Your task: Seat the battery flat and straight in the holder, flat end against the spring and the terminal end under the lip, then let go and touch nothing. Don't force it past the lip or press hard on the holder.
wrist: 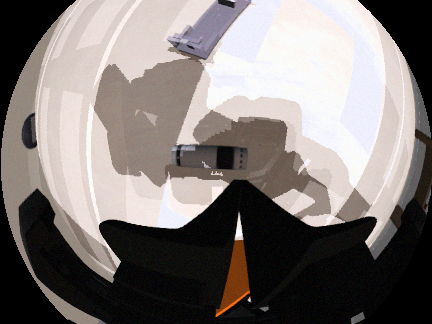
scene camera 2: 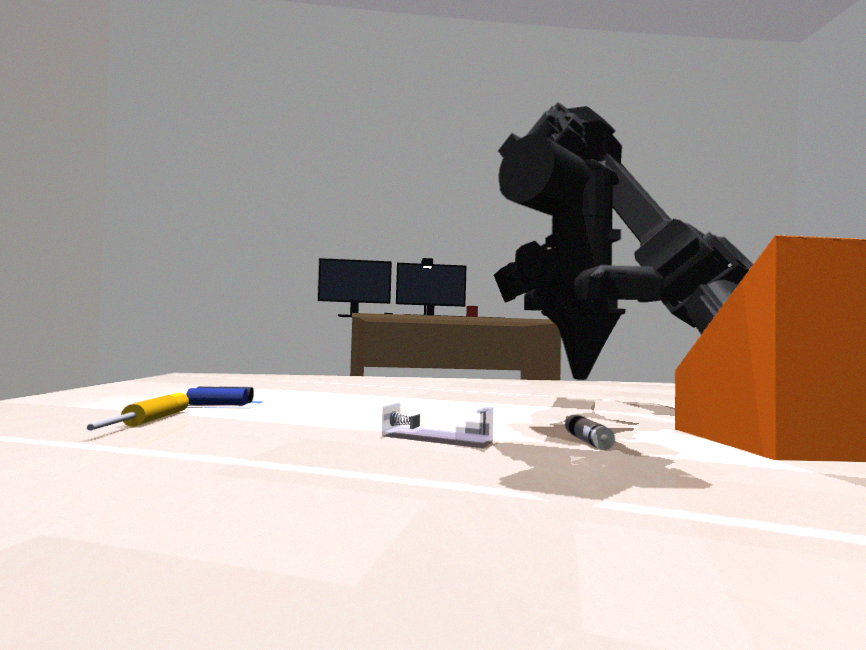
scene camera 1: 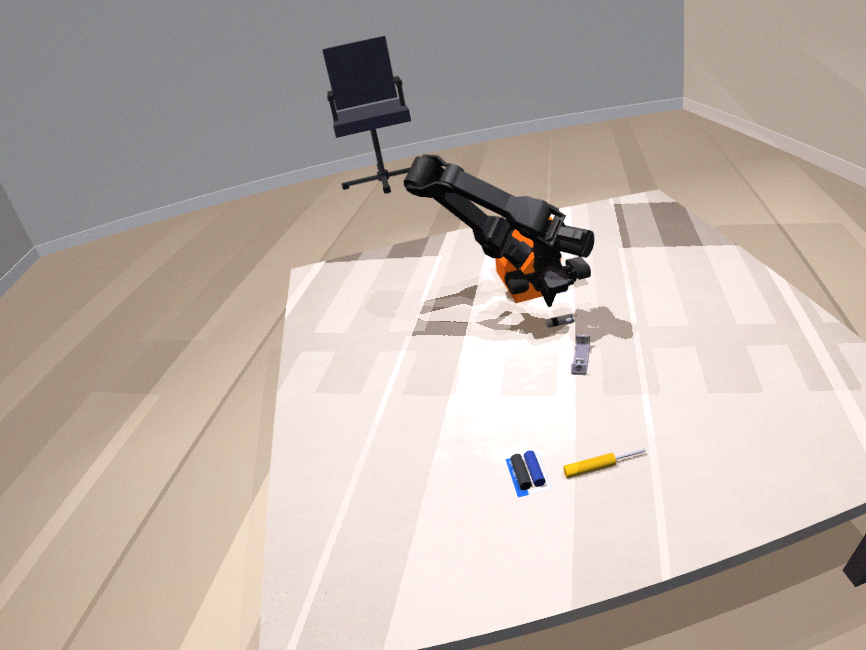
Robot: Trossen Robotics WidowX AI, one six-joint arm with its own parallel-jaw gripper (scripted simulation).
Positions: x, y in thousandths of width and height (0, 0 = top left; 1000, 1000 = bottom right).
Scene:
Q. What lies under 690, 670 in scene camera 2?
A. A battery.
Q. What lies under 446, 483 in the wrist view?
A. A battery.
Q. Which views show my gripper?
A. The wrist view, scene camera 2 and scene camera 1: all of them.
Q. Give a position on a yellow-handled screwdriver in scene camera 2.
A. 156, 638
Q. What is my gripper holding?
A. Nothing.

